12 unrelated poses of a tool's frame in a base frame.
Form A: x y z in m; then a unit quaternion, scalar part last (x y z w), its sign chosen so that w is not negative.
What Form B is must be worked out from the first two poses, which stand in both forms.
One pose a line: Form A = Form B
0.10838 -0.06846 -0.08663 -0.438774 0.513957 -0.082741 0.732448 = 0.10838 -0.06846 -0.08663 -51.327 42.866 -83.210
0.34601 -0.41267 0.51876 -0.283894 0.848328 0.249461 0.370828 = 0.34601 -0.41267 0.51876 -152.247 50.427 160.496
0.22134 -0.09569 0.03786 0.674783 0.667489 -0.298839 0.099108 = 0.22134 -0.09569 0.03786 94.734 32.385 -161.698
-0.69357 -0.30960 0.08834 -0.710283 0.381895 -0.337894 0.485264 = -0.69357 -0.30960 0.08834 -61.127 -6.278 -107.608
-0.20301 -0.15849 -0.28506 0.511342 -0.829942 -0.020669 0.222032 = -0.20301 -0.15849 -0.28506 -113.803 -20.329 163.815
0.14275 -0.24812 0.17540 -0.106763 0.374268 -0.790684 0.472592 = 0.14275 -0.24812 0.17540 -122.672 10.657 -44.823
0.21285 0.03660 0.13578 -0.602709 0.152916 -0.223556 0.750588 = 0.21285 0.03660 0.13578 -31.355 -2.288 -76.885
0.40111 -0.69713 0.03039 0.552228 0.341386 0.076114 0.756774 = 0.40111 -0.69713 0.03039 33.092 25.635 79.971
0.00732 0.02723 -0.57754 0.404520 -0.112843 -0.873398 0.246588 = 0.00732 0.02723 -0.57754 -136.552 40.614 31.498
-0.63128 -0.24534 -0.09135 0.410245 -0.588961 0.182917 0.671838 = -0.63128 -0.24534 -0.09135 -44.774 -70.297 95.165
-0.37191 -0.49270 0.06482 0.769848 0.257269 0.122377 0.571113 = -0.37191 -0.49270 0.06482 32.609 6.052 108.632
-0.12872 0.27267 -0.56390 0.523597 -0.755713 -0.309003 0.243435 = -0.12872 0.27267 -0.56390 -109.481 -2.542 133.725
